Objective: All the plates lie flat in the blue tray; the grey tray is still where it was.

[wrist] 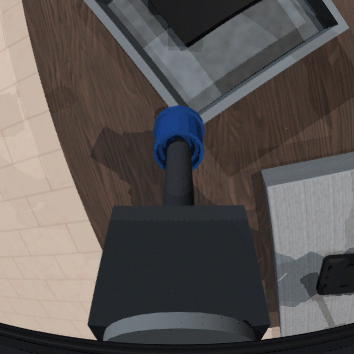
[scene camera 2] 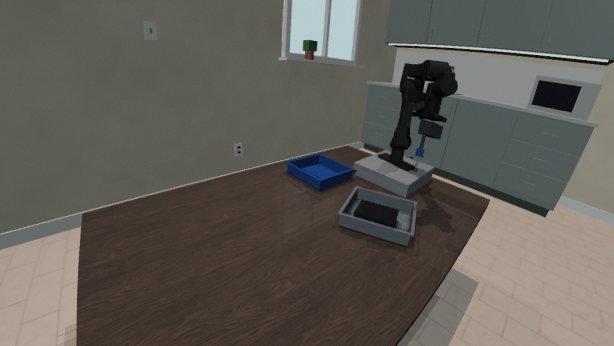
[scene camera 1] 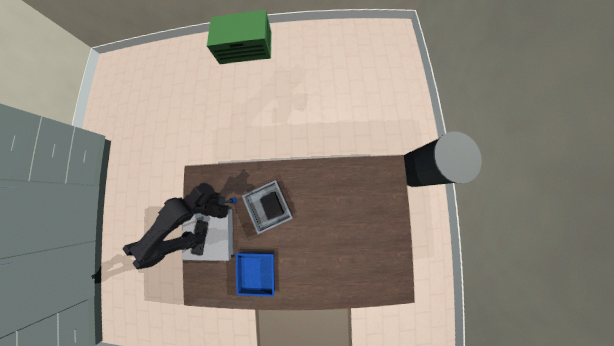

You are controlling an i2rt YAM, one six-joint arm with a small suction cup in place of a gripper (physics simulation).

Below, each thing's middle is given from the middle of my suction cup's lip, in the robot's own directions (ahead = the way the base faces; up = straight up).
The grey tray [scene camera 2: 405,224] lies 22 cm below my suction cup, 12 cm ahead of it and 2 cm to the right of it. Round my suction cup: blue tray [scene camera 1: 254,271] (42 cm to the right, 22 cm below, 12 cm ahead).
